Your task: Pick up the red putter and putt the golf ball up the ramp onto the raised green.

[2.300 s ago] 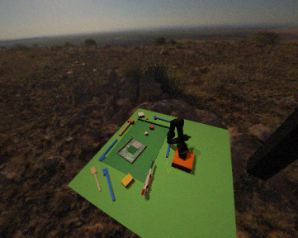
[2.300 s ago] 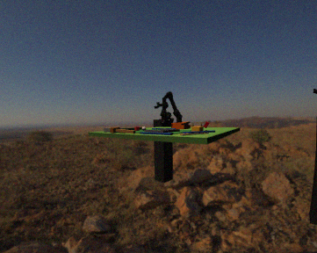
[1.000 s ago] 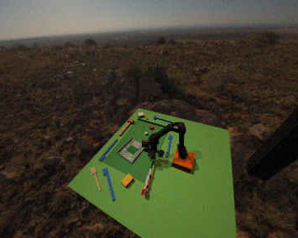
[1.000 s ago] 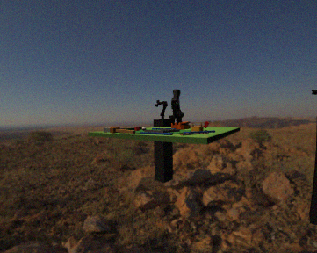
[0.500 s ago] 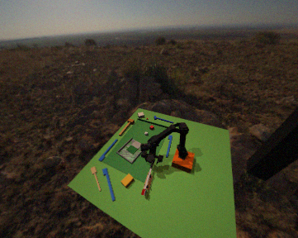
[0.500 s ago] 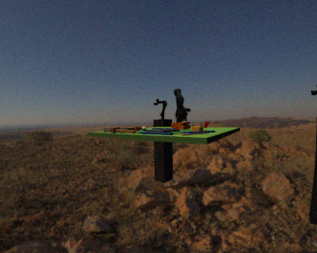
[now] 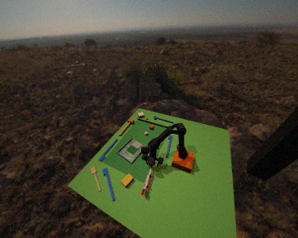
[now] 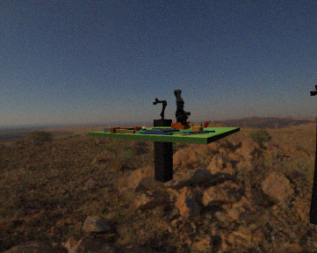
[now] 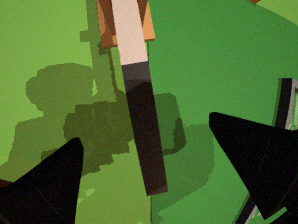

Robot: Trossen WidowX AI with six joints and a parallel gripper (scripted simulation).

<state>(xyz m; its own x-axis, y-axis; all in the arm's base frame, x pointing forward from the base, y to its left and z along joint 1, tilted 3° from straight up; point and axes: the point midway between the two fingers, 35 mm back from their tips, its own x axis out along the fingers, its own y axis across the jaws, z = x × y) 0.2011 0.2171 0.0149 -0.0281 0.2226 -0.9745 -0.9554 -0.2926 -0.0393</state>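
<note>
Right now the putter is 110 mm to the left of my gripper tip and 40 mm behind it. The rest, counted from my gripper tip: white golf ball: 320 mm to the right, 290 mm ahead, 30 mm below; orange block: 220 mm to the left, 110 mm ahead, 30 mm below; red piece: 440 mm to the right, 290 mm ahead, 30 mm below.
</note>
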